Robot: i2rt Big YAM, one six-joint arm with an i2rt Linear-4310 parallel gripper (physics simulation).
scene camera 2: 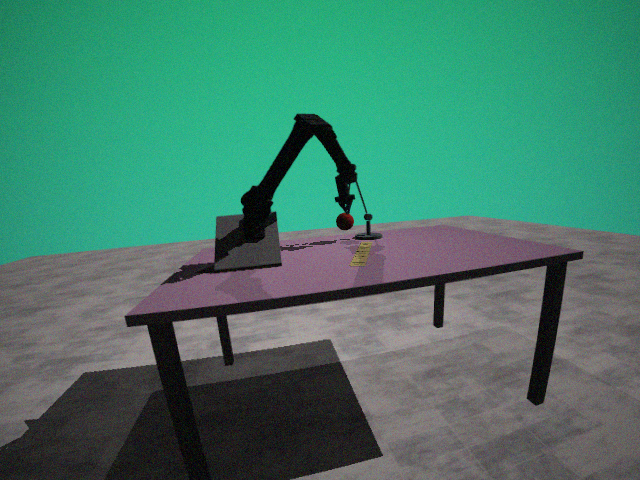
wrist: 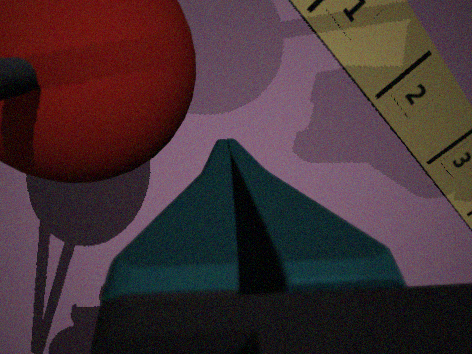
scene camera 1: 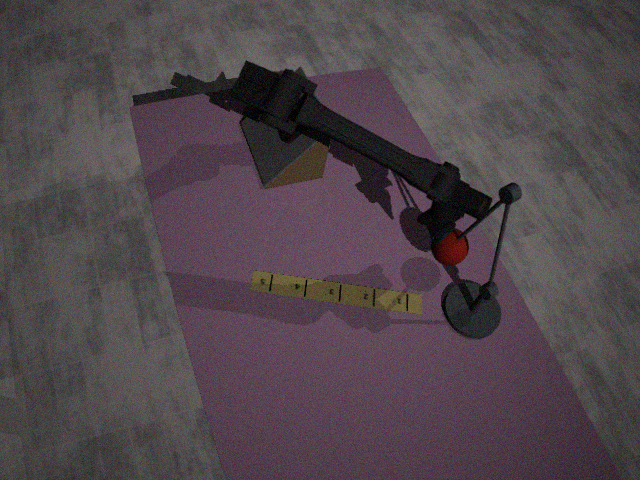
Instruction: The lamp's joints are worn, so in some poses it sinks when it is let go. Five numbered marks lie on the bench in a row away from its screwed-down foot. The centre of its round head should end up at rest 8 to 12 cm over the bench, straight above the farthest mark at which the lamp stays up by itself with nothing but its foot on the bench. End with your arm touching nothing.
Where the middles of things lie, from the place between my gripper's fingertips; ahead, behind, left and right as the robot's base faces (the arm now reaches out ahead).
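Scene:
Measured from my hand, the yellow numbered strip [scene camera 1: 266,282] is 15 cm below and 23 cm to the right.

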